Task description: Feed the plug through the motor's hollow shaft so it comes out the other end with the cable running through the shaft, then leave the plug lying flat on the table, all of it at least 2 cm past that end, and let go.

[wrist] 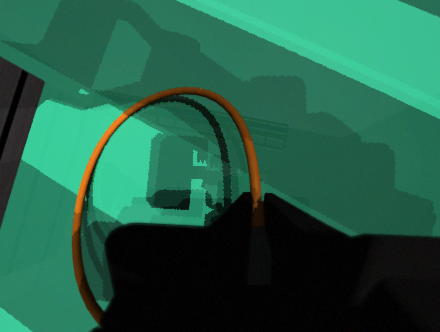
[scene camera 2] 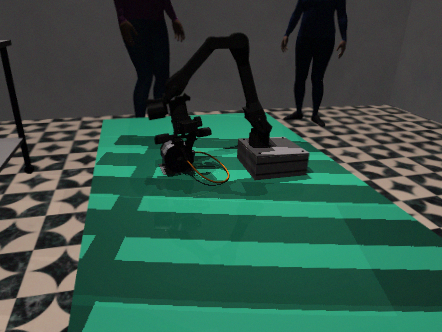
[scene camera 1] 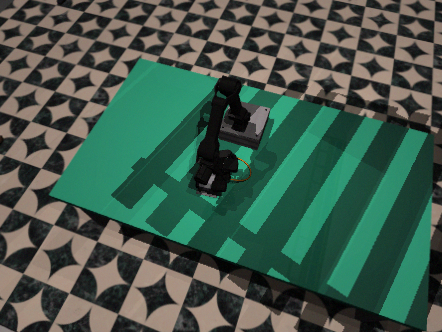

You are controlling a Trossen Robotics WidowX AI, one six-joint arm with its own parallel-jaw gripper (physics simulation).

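Places are measured from the arm's base along level axes (x ahead, y left, z up), in metres.
Pixels of known places: gripper, between the fingertips: (wrist: 256,200) (scene camera 2: 187,160) (scene camera 1: 229,179); arm's base, origin of its link: (scene camera 2: 259,145) (scene camera 1: 239,125).
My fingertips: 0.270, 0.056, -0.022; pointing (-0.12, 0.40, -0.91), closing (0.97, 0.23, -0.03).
For each thing: its top centre in the pictures, then the offset to it from my fingertips, as dx, dy, dz. "pt": a spot on its surface instead. Level surfaces: height alone.
- dark plug, centre of its top: (wrist: 256,256) +0.006, -0.028, +0.005
- orange cable, a spot on its surface: (wrist: 163,93) (scene camera 2: 219,181) (scene camera 1: 250,171) pt -0.095, +0.066, -0.052
- green table, height of its surface: dz -0.063
- motor, centre of its top: (scene camera 2: 177,141) (scene camera 1: 208,173) +0.026, -0.089, +0.039
My gripper (wrist: 256,200) (scene camera 1: 212,178) (scene camera 2: 181,146) is shut on the dark plug (wrist: 258,257), which shows as a grey strip between the black fingers in the wrist view. The orange cable (wrist: 163,93) (scene camera 1: 248,171) (scene camera 2: 216,178) leaves the plug and curves in a wide loop over the green table (scene camera 1: 137,132) (scene camera 2: 252,257). The motor (scene camera 1: 208,183) (scene camera 2: 168,149), silver and black on a small plate, sits right under the gripper and is mostly covered by it. I cannot tell whether the plug is inside the shaft.
The arm's grey base block (scene camera 1: 256,126) (scene camera 2: 274,158) stands just behind and right of the motor. Two people (scene camera 2: 147,49) (scene camera 2: 315,49) stand on the tiled floor beyond the table's far edge. Striped shadows cross the table.
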